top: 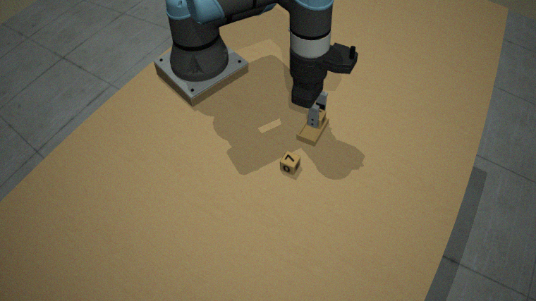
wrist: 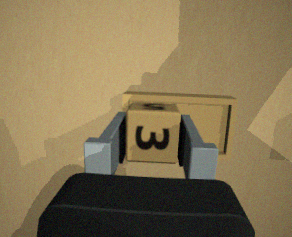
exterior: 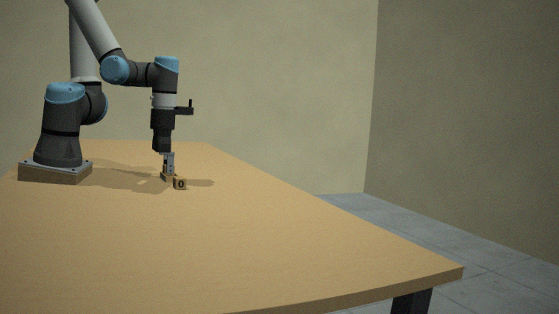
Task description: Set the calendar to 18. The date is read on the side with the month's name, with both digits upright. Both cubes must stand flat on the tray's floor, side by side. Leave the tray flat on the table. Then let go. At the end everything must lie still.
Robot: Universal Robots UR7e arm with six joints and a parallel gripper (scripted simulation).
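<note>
The wooden tray is 30 mm below my hand and 20 mm to the right of it.
</note>
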